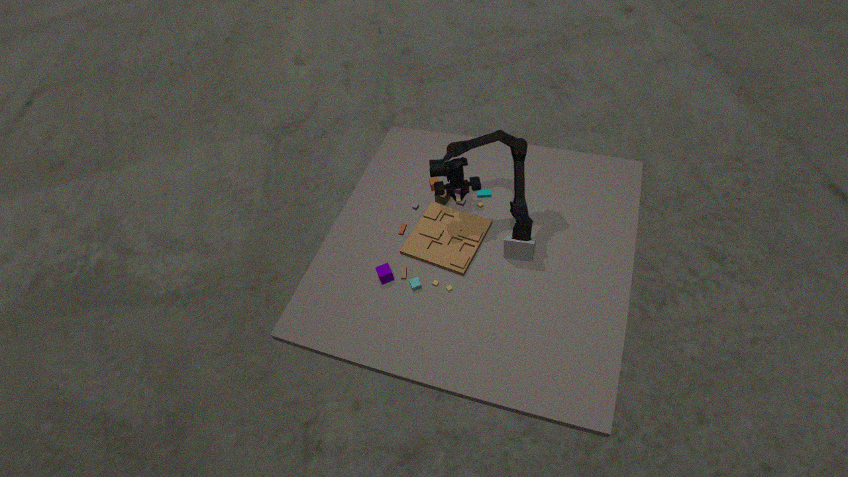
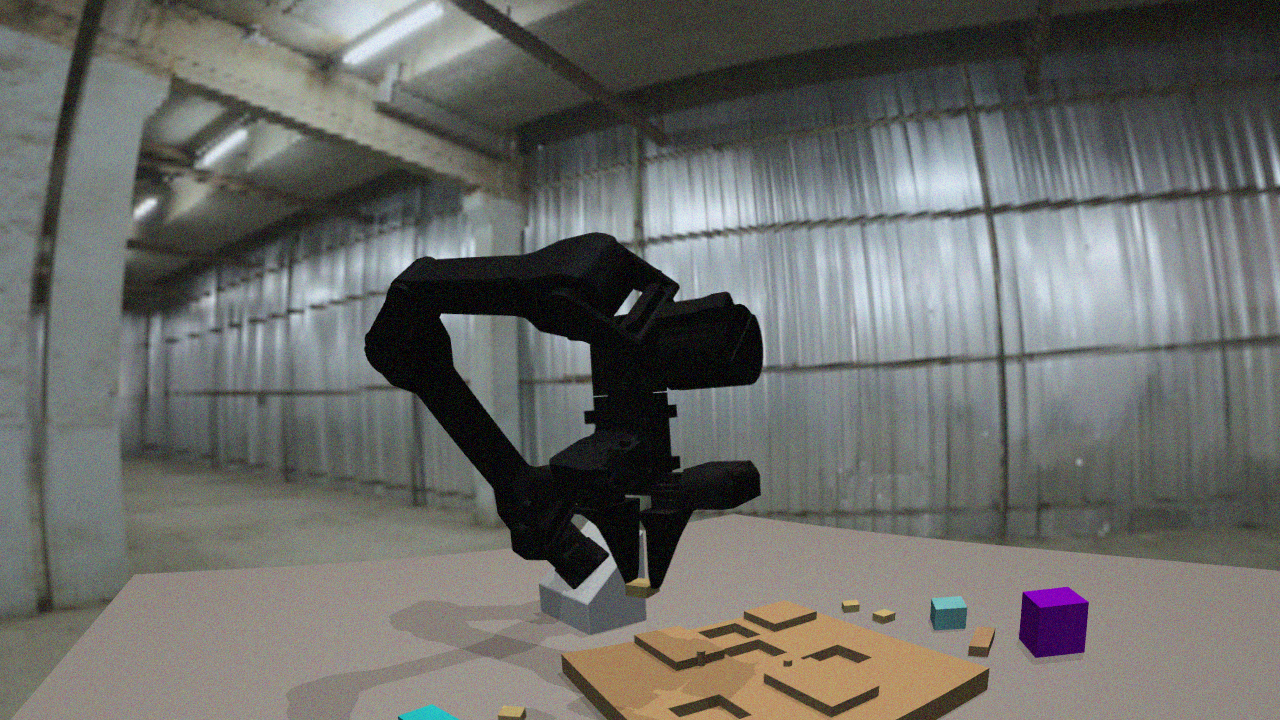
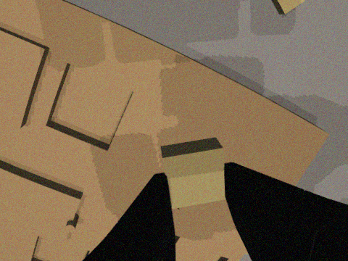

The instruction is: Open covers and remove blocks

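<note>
My gripper tip is 4 cm past the teal block, 18 cm to the left of it and 12 cm above it. Round my gripper tip: magenta block 9 cm ahead, 17 cm to the right, 11 cm below; then brown block 12 cm ahead, 9 cm to the right, 10 cm below; then orange cube 19 cm ahead, 15 cm to the right, 11 cm below.
</note>
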